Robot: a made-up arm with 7 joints. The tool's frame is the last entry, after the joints. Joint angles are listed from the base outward.
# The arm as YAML. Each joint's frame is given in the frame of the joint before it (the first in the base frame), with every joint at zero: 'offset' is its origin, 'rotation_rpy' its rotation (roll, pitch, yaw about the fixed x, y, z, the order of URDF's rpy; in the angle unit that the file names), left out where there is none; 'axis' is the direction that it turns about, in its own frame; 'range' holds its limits. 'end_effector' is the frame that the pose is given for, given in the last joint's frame.
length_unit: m
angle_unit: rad
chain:
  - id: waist
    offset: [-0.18, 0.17, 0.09]
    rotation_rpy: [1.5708, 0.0, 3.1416]
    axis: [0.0, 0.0, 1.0]
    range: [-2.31, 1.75]
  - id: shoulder
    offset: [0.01, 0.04, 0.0]
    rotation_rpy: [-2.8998, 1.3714, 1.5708]
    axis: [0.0, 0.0, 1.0]
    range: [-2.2, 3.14]
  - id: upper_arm
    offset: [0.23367, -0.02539, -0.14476]
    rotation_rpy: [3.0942, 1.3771, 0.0]
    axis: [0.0, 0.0, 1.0]
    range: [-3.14, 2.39]
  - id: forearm
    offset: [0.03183, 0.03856, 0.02]
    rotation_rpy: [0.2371, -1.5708, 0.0]
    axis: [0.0, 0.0, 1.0]
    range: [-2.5, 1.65]
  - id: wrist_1
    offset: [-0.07, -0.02, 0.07]
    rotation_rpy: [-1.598, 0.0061, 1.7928]
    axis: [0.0, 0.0, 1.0]
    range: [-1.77, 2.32]
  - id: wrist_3
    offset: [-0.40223, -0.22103, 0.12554]
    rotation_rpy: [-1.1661, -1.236, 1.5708]
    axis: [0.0, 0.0, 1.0]
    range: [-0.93, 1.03]
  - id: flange
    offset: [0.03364, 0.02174, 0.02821]
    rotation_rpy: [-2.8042, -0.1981, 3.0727]
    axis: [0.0, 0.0, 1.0]
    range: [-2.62, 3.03]
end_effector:
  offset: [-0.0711, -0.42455, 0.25]
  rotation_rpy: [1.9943, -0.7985, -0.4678]
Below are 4 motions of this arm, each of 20 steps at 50 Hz.
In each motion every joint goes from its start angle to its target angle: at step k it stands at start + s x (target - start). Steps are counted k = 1, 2, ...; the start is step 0. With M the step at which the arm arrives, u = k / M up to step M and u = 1 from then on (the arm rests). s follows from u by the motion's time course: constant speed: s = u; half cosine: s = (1 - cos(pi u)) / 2; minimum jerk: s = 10 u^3 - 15 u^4 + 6 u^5.
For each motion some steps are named. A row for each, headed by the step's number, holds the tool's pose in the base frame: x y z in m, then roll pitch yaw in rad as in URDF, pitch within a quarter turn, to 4 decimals.
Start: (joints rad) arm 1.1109 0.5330 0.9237 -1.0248 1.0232 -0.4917 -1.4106
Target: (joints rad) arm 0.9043 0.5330 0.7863 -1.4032 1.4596 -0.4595 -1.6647
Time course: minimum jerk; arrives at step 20
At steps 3, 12, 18, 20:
3: -0.4943 -0.2544 -0.0693 3.0329 0.9834 0.8531
12: -0.3320 -0.2336 -0.1847 2.4787 0.5956 0.3024
18: -0.2594 -0.2181 -0.2069 2.3864 0.3845 0.1522
20: -0.2574 -0.2176 -0.2073 2.3849 0.3787 0.1484

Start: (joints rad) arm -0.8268 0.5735 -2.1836 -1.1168 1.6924 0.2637 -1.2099
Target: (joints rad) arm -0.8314 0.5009 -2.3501 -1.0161 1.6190 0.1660 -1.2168
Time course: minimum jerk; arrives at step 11
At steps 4, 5, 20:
4: -1.0019 -0.2365 0.1176 -1.8663 0.6939 2.1615
5: -1.0009 -0.2377 0.1063 -1.8915 0.7072 2.1432
20: -0.9931 -0.2450 0.0658 -1.9865 0.7532 2.0775

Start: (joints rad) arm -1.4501 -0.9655 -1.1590 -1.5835 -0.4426 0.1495 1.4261
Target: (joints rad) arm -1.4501 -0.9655 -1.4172 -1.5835 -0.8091 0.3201 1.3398
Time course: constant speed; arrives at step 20
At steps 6, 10, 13, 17, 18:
6: -0.0742 -0.0030 0.7427 0.7906 0.9330 0.4222
10: -0.1074 -0.0147 0.7686 0.7973 0.8252 0.4633
13: -0.1335 -0.0257 0.7857 0.7989 0.7443 0.4907
17: -0.1696 -0.0432 0.8050 0.7983 0.6366 0.5241
18: -0.1788 -0.0481 0.8092 0.7977 0.6098 0.5321

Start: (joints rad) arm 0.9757 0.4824 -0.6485 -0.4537 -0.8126 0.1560 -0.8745
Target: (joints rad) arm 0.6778 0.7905 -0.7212 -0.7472 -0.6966 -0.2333 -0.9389
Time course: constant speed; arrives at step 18
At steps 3, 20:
3: -0.4244 -0.5627 0.4071 -0.3094 1.2406 -2.1866
20: -0.5403 -0.5401 0.2892 1.2340 1.3020 -0.7077

